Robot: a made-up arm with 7 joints.
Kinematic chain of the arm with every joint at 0, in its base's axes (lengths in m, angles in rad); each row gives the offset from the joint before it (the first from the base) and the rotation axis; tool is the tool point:
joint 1: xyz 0 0 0.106 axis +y
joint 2: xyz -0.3 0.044 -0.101 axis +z
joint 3: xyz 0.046 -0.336 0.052 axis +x
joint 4: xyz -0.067 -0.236 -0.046 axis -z
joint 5: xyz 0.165 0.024 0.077 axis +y
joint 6: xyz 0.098 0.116 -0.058 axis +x
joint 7: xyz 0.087 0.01 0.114 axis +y
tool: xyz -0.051 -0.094 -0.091
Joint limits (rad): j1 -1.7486..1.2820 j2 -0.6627..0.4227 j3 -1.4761..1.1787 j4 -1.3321..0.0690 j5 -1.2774..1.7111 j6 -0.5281..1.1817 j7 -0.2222..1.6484
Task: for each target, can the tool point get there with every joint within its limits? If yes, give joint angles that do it. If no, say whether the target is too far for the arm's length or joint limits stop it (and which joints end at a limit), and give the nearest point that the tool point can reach.
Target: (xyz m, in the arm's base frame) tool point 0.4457 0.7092 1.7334
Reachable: no: too far | nearest point -0.0194 -0.0969 0.7330 | short by 1.366 m
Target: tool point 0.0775 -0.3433 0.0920
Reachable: yes | joints -0.7374 0.3078 0.6342 -0.1935 0.1457 -0.1224 0.9361
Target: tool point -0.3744 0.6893 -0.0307
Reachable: no: joint limits stop it (at a limit: joint 2, joint 3, joint 4, joint 6, joint 7) | nearest point -0.4646 0.0116 -0.0636 | short by 0.685 m
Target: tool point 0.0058 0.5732 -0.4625
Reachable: no: joint limits stop it (at a limit: joint 2, joint 3, joint 4, joint 6, joint 7) | nearest point 0.0051 0.0115 -0.3950 | short by 0.566 m
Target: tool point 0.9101 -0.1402 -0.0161
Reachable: no: joint limits stop it (at a limit: joint 1, joint 3, joint 4, joint 6, joint 7) | nearest point 0.3983 -0.3427 -0.0870 | short by 0.555 m
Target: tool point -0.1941 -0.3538 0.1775
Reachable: yes | joints 0.8409 0.0793 0.0078 -0.9392 0.9105 0.6193 0.9516
